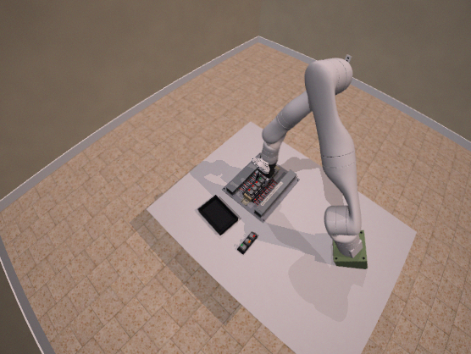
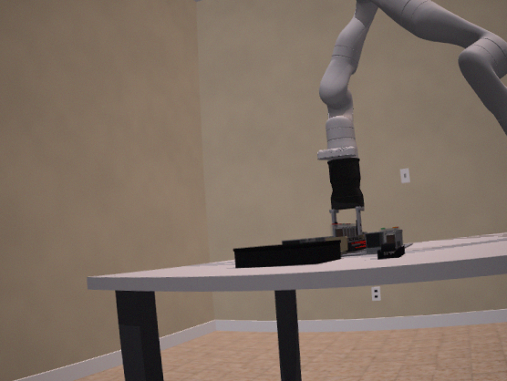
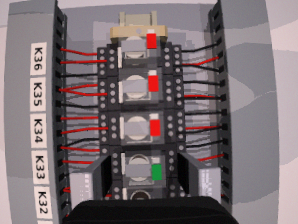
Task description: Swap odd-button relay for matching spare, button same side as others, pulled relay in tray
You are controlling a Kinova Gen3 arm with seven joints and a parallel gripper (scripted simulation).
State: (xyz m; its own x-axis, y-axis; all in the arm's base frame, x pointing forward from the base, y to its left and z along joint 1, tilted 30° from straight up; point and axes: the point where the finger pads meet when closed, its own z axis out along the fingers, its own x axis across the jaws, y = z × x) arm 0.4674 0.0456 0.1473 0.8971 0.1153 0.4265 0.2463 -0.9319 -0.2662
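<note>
Right now the relay panel is 60 mm below my hand and 10 mm to the right of it. The rest, counted from my hand: spare holder: 220 mm to the left, 210 mm behind, 50 mm below; red wiring: 50 mm behind, 40 mm below; black tray: 270 mm to the left, 40 mm below, 30 mm behind.
</note>
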